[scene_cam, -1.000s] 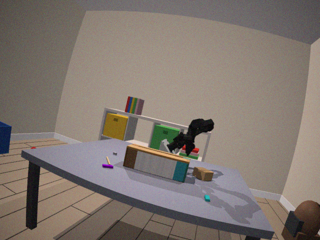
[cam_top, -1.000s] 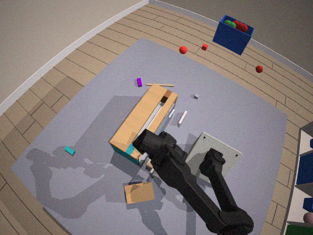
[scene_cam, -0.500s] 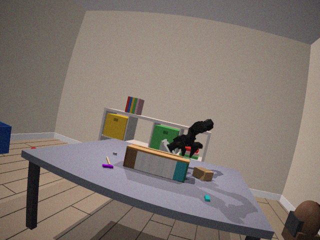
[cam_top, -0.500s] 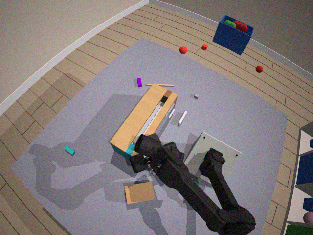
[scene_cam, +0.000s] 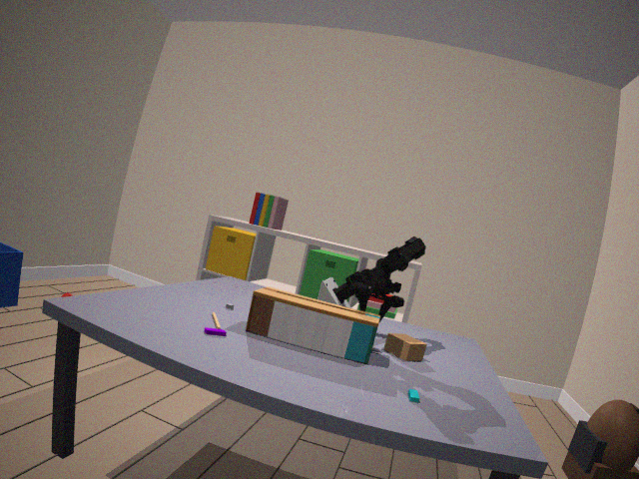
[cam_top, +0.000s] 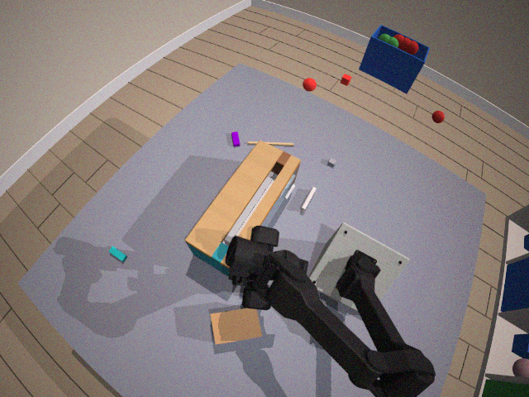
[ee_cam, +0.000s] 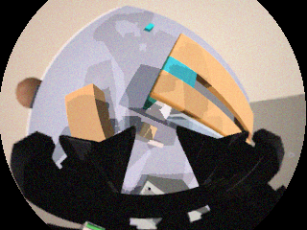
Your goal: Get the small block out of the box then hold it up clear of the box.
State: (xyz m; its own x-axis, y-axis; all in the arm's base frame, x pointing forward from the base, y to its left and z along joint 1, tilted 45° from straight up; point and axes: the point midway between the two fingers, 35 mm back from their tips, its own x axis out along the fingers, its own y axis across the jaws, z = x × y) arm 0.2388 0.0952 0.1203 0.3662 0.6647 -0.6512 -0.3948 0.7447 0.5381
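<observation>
Right now my gripper tip is 2 cm past the small tan block, 1 cm to the left of it and 9 cm above it. Also, from my gripper tip: long box: 7 cm ahead, 17 cm to the right, 4 cm below; then tan box: 4 cm behind, 14 cm to the left, 7 cm below; then cyan block: 38 cm ahead, 17 cm to the left, 10 cm below.
</observation>
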